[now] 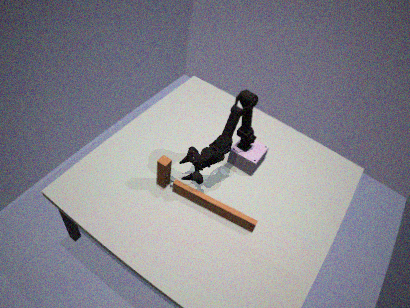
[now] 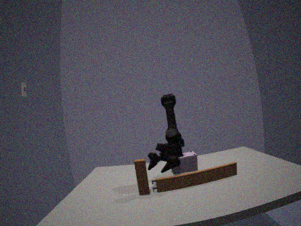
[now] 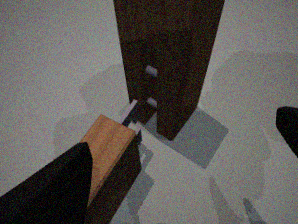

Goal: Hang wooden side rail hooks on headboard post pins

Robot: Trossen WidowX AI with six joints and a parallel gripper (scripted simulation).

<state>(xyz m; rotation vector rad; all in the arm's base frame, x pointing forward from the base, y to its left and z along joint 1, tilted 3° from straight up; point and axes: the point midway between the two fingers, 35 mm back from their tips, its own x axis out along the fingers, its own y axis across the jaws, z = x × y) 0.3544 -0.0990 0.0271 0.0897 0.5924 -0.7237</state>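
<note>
My gripper tip is 60 mm short of the headboard post, 60 mm to the left of it and 20 mm above it.
</note>
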